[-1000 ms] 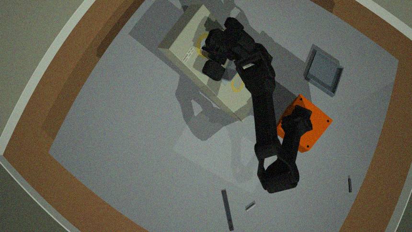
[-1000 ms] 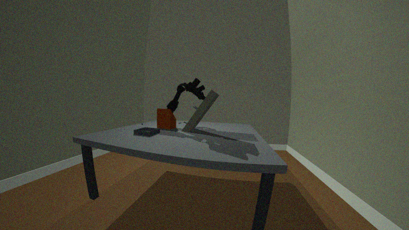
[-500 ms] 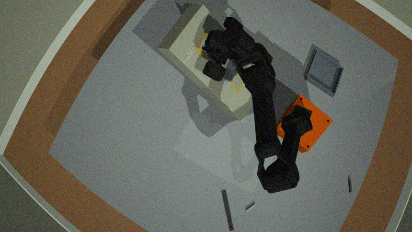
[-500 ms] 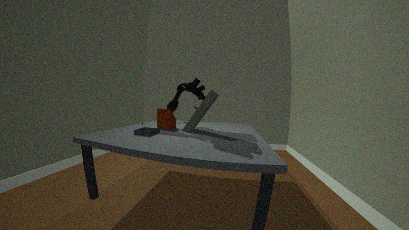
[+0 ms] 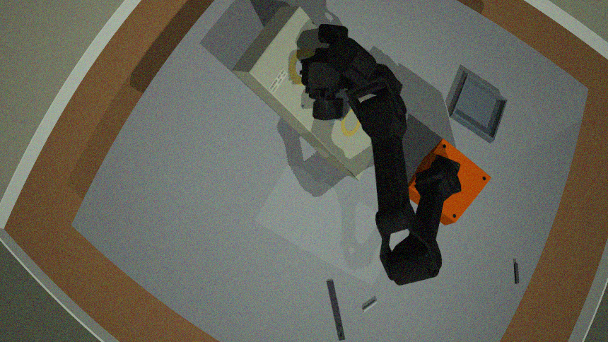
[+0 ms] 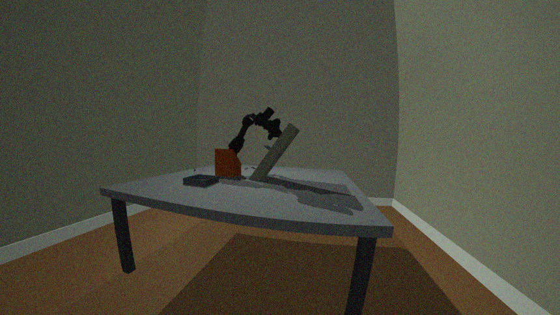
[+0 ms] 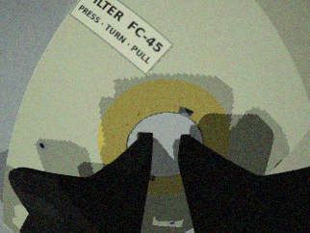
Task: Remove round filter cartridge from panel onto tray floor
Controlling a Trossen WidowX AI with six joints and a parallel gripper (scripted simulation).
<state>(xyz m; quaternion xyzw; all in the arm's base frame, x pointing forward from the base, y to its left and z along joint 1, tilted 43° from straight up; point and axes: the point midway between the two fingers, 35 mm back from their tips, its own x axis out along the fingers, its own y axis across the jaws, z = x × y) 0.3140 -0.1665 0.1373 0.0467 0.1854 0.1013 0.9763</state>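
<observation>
The filter cartridge lies 1 cm below my gripper tip and 1 cm ahead of it. The rest, counted from my gripper tip: tray (46 cm behind, 27 cm below, 24 cm to the right).
</observation>
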